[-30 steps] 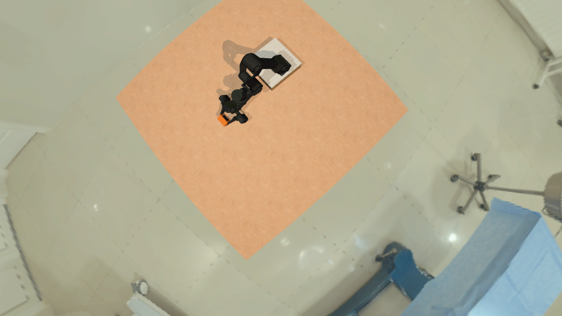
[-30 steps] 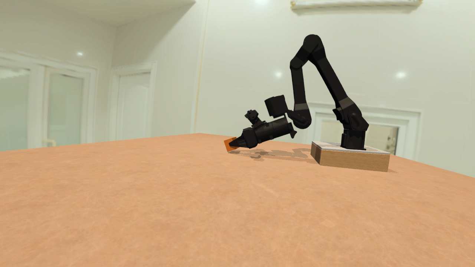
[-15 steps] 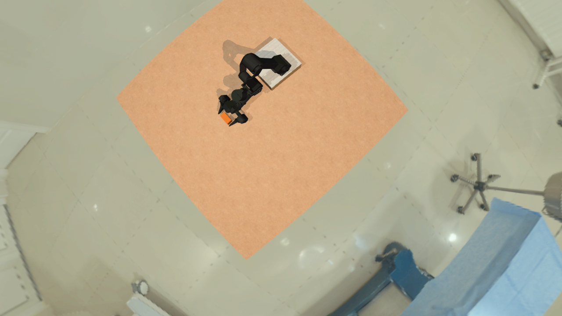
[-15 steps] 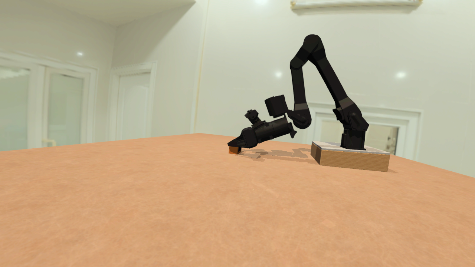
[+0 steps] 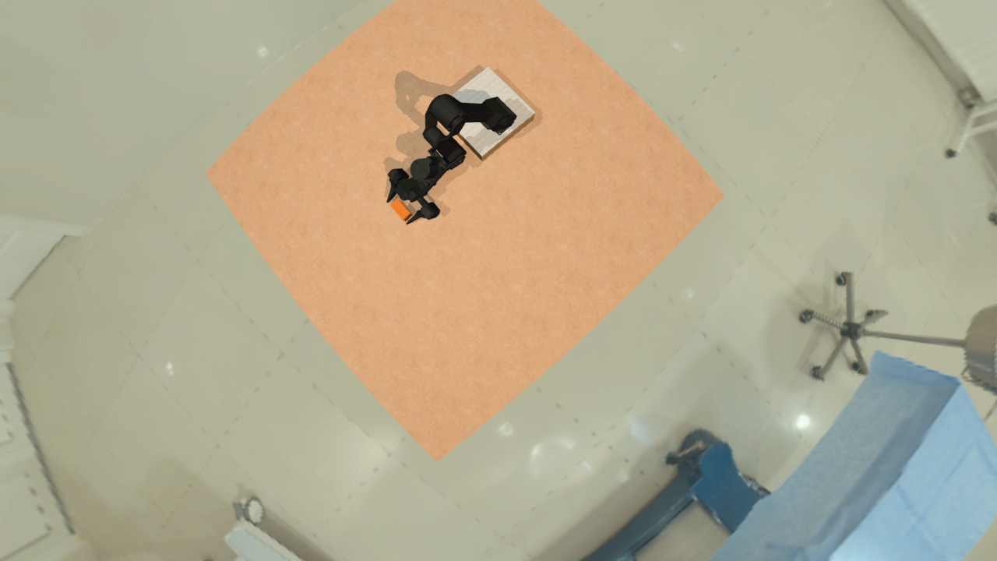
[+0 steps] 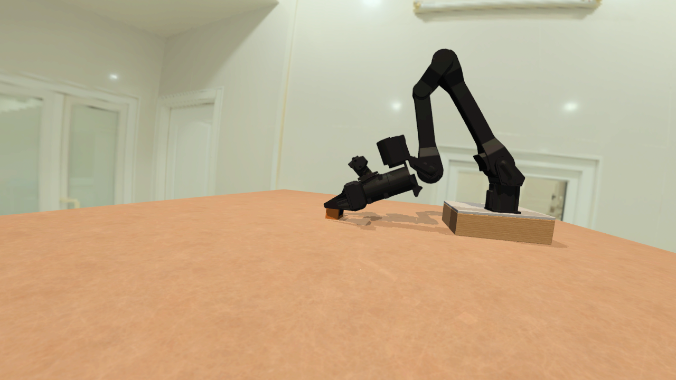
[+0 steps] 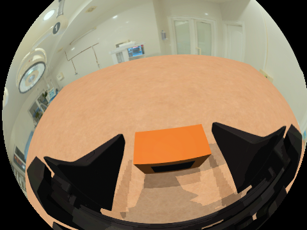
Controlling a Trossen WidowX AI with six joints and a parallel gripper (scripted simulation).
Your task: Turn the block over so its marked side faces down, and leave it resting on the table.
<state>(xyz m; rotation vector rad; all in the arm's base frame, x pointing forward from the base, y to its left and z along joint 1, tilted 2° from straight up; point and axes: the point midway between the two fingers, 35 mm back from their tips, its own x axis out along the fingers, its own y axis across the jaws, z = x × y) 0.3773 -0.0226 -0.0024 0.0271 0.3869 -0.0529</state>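
The orange block lies 20 mm behind my gripper tip and 10 mm below it.
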